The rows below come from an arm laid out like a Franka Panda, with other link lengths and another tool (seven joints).
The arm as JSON. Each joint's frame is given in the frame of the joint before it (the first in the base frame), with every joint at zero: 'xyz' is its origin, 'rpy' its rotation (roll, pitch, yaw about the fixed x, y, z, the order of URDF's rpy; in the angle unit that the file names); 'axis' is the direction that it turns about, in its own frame. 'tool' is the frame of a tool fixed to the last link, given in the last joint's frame.
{
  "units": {
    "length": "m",
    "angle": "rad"
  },
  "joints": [
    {
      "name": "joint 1",
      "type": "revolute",
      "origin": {
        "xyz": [
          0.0,
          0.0,
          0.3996
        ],
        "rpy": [
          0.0,
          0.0,
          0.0
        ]
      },
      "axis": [
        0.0,
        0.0,
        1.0
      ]
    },
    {
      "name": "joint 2",
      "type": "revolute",
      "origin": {
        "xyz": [
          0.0,
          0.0,
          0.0
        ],
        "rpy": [
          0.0,
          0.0,
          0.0
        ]
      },
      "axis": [
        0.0,
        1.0,
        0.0
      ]
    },
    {
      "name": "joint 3",
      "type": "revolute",
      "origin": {
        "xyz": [
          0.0,
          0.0,
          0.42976
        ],
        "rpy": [
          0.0,
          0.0,
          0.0
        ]
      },
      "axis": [
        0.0,
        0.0,
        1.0
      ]
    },
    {
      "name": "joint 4",
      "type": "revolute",
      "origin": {
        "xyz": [
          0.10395,
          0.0,
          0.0
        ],
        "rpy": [
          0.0,
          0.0,
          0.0
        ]
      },
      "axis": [
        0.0,
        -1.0,
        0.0
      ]
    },
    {
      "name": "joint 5",
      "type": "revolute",
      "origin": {
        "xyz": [
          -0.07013,
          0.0,
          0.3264
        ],
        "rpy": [
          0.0,
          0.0,
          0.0
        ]
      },
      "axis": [
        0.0,
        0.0,
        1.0
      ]
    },
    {
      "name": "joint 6",
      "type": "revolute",
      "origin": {
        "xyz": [
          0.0,
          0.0,
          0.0
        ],
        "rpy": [
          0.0,
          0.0,
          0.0
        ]
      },
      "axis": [
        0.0,
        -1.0,
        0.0
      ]
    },
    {
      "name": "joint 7",
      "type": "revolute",
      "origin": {
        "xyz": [
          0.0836,
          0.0,
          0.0
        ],
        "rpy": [
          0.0,
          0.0,
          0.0
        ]
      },
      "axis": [
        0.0,
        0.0,
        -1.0
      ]
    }
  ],
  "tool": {
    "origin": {
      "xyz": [
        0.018,
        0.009,
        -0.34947
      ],
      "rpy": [
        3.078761,
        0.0,
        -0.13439
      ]
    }
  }
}
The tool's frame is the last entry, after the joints.
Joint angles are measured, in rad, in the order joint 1, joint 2, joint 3, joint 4, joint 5, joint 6, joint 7. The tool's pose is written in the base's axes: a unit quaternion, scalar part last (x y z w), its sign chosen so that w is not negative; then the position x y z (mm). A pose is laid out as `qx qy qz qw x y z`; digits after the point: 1 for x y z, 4 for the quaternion.
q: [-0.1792, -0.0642, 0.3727, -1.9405, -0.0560, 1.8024, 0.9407]
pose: 0.9037 -0.4195 -0.0219 0.0828 480.4 67.5 447.3
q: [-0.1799, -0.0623, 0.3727, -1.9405, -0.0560, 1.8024, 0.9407]
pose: 0.9036 -0.4197 -0.0228 0.0830 480.6 67.1 446.4
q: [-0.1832, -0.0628, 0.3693, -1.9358, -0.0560, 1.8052, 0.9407]
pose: 0.9024 -0.4229 -0.0199 0.0806 483.7 64.5 448.8
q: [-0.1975, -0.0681, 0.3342, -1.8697, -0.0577, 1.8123, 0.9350]
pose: 0.8940 -0.4440 0.0111 0.0585 512.8 44.4 480.4
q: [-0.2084, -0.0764, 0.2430, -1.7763, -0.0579, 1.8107, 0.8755]
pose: 0.8835 -0.4645 0.0512 0.0334 544.5 -5.5 527.8
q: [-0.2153, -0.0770, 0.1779, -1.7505, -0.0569, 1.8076, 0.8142]
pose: 0.8803 -0.4696 0.0602 0.0298 549.8 -43.8 540.3
